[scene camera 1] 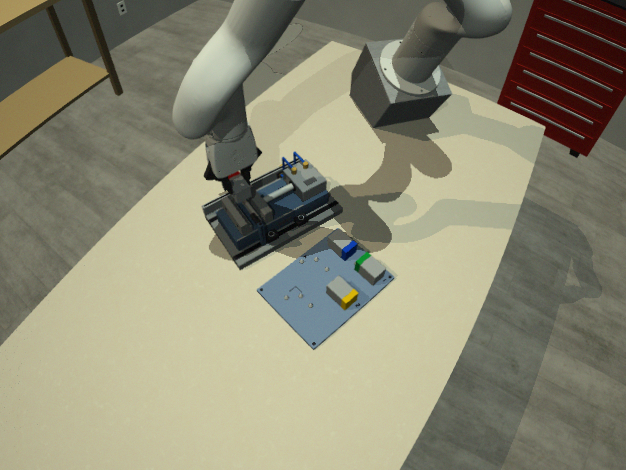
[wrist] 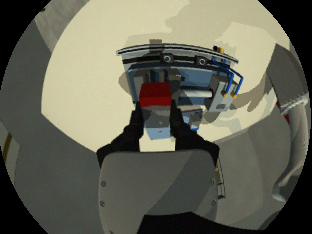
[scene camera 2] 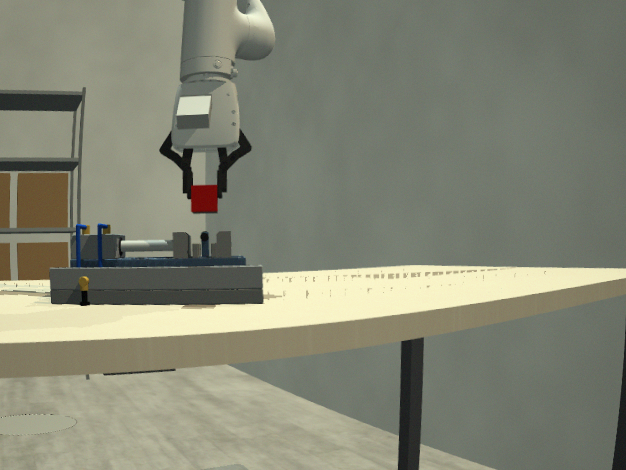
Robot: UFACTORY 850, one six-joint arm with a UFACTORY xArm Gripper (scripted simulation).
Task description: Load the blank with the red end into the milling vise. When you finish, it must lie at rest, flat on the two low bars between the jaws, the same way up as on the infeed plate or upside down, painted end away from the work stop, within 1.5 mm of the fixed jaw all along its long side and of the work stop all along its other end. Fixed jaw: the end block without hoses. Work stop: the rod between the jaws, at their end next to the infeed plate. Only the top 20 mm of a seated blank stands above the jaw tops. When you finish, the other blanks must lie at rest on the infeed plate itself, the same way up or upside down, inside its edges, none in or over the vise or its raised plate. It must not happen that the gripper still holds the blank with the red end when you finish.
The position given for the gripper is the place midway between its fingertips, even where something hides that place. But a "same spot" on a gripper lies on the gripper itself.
gripper: scene camera 1 237, 186; wrist; scene camera 2
same spot on gripper: [wrist: 185, 138] = [scene camera 2: 185, 156]
